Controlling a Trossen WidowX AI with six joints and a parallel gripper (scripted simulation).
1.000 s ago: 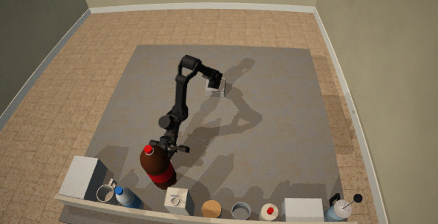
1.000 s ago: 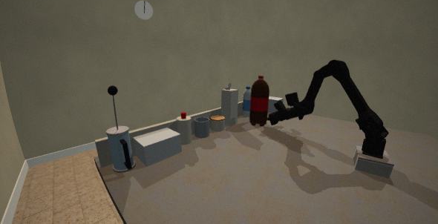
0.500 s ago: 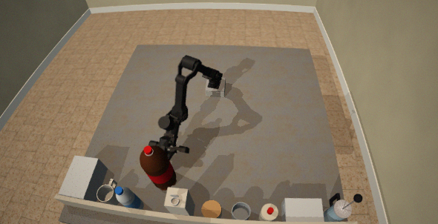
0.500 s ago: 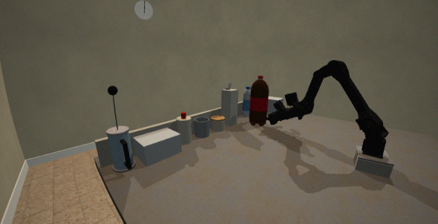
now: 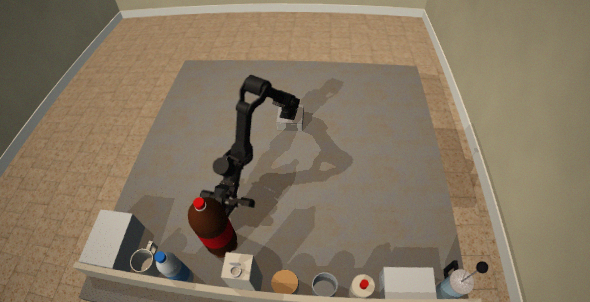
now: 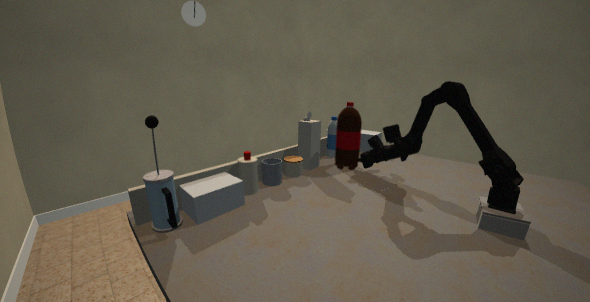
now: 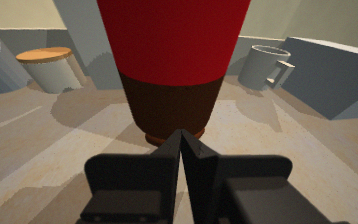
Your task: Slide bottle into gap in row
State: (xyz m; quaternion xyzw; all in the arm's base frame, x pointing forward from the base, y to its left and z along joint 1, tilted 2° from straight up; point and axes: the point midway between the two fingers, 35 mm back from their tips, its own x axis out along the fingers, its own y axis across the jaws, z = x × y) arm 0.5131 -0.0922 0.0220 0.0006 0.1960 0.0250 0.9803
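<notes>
My hand is 9 cm below the brown cola bottle, 8 cm short of it and 2 cm to the right of it. Round my hand: wood-lidded jar (26 cm to the left, 18 cm ahead, 2 cm below); white box (35 cm to the right, 22 cm ahead); blue-capped water bottle (24 cm ahead, 7 cm to the right, 5 cm above).
</notes>
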